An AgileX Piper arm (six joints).
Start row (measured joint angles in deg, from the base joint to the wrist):
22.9 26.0 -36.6 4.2 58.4 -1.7
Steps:
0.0 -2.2 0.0 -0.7 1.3 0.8
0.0 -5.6 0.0 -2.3 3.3 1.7
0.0 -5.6 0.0 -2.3 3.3 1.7
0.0 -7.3 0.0 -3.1 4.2 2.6
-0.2 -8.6 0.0 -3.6 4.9 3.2
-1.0 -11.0 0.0 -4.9 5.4 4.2
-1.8 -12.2 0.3 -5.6 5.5 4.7
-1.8 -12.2 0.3 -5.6 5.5 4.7
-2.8 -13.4 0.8 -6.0 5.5 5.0
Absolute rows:
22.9 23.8 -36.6 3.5 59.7 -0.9
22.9 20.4 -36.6 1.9 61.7 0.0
22.9 20.4 -36.6 1.9 61.7 0.0
22.9 18.7 -36.6 1.1 62.6 0.9
22.7 17.4 -36.6 0.6 63.3 1.5
21.9 15.0 -36.6 -0.7 63.8 2.5
21.1 13.8 -36.3 -1.4 63.9 3.0
21.1 13.8 -36.3 -1.4 63.9 3.0
20.1 12.6 -35.8 -1.8 63.9 3.3

